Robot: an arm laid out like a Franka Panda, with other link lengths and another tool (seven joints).
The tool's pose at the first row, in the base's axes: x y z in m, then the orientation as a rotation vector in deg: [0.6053, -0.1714, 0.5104, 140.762, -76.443, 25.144]
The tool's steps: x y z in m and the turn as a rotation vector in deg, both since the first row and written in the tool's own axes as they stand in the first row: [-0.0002, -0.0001, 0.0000, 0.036, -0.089, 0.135]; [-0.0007, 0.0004, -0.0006, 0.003, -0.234, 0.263]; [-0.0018, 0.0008, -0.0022, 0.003, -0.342, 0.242]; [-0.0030, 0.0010, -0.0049, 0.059, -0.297, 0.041]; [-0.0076, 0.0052, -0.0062, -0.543, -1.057, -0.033]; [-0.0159, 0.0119, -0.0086, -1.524, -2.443, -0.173]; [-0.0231, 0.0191, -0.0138, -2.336, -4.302, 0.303]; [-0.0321, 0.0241, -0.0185, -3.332, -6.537, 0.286]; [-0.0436, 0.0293, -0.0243, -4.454, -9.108, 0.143]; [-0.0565, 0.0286, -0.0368, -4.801, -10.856, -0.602]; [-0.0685, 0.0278, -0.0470, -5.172, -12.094, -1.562]
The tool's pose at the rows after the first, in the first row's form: [0.6053, -0.1712, 0.5103, 140.763, -76.655, 25.100]; [0.6045, -0.1708, 0.5107, 140.742, -76.874, 24.935]; [0.6034, -0.1696, 0.5118, 140.811, -76.889, 24.804]; [0.6023, -0.1677, 0.5137, 140.946, -76.619, 24.851]; [0.5962, -0.1658, 0.5136, 140.903, -76.761, 23.477]; [0.5860, -0.1621, 0.5132, 140.900, -77.013, 21.061]; [0.5755, -0.1583, 0.5158, 140.899, -78.238, 18.353]; [0.5660, -0.1522, 0.5170, 141.159, -78.923, 14.930]; [0.5550, -0.1439, 0.5182, 141.476, -79.516, 10.964]; [0.5474, -0.1287, 0.5242, 142.370, -79.116, 8.405]; [0.5406, -0.1151, 0.5285, 143.110, -78.242, 6.398]
